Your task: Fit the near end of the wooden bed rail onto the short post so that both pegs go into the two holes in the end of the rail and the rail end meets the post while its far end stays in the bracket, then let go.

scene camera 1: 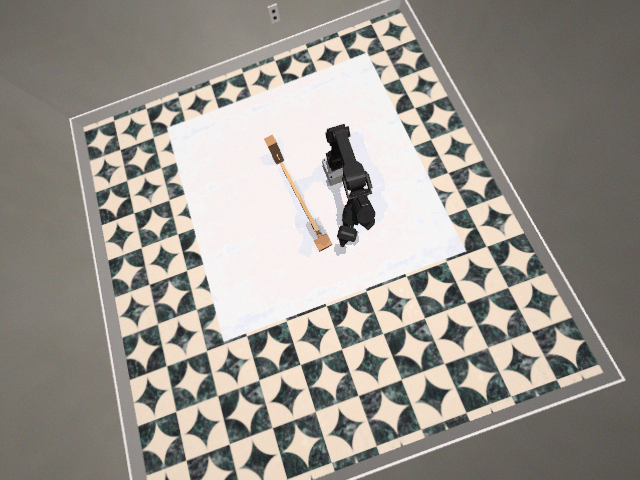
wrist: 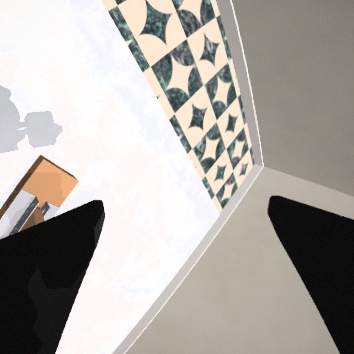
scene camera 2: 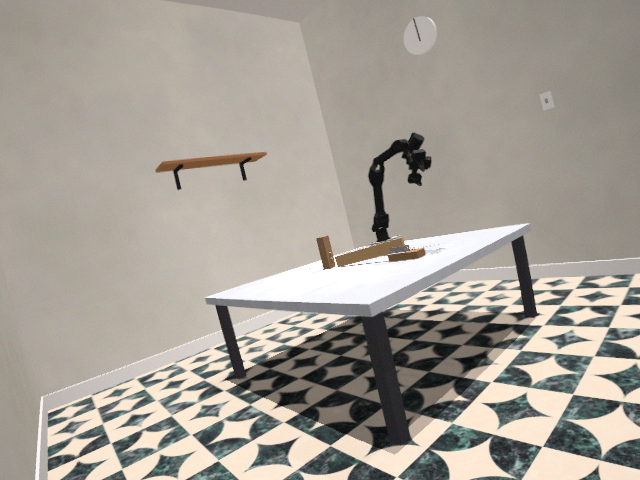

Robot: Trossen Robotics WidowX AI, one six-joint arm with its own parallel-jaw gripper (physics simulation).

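Seen in the pictures: gripper, fingertip midpoint: (scene camera 1: 343,239) (wrist: 187,206) (scene camera 2: 422,178); arm's base, origin of the base link: (scene camera 1: 335,164) (scene camera 2: 383,240).
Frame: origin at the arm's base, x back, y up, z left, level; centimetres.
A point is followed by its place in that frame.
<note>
The short post (scene camera 1: 270,140) @[z -18.7, x -27.7, y 10.0 cm] (scene camera 2: 324,252) @[z -17.2, x -30.2, y 1.4 cm] stands upright, with small peg shapes on its side facing the rail. The wooden bed rail (scene camera 1: 299,198) @[z 11.3, x -23.9, y 0.3 cm] (scene camera 2: 369,251) @[z 11.5, x -24.5, y -1.8 cm] runs from close beside the post to the grey bracket (scene camera 1: 310,227) @[z 26.6, x -23.6, y -4.2 cm] (scene camera 2: 399,250) (wrist: 20,202) @[z 30.5, x -18.3, y -4.2 cm] on a low wooden block (scene camera 1: 323,241) @[z 35.8, x -19.7, y -4.4 cm] (scene camera 2: 408,255) @[z 35.0, x -24.1, y -5.9 cm] (wrist: 55,180) @[z 37.0, x -20.1, y -4.4 cm]. The near end looks slightly apart from the post; its holes cannot be made out. The far end appears to lie in the bracket. My gripper (scene camera 1: 342,243) @[z 43.5, x -12.6, y 26.8 cm] (scene camera 2: 415,181) @[z 43.5, x -12.6, y 26.8 cm] (wrist: 187,206) @[z 43.5, x -12.6, y 26.8 cm] is open and empty, high above the table, off to the side of the low block.
The white table (scene camera 1: 248,279) @[z 40.8, x -63.5, y -8.0 cm] (scene camera 2: 289,294) @[z 12.4, x -76.4, y -8.0 cm] (wrist: 140,250) @[z 34.9, x -56.4, y -8.0 cm] carries the parts and the arm's base (scene camera 1: 333,174) @[z 5.1, x -3.1, y 0.0 cm]. The black arm (scene camera 1: 354,178) @[z 31.0, x -5.1, y 48.8 cm] (scene camera 2: 378,198) @[z 5.9, x -2.9, y 23.5 cm] rises beside the rail. A wall shelf (scene camera 2: 211,161) hangs on the wall away from the table.
</note>
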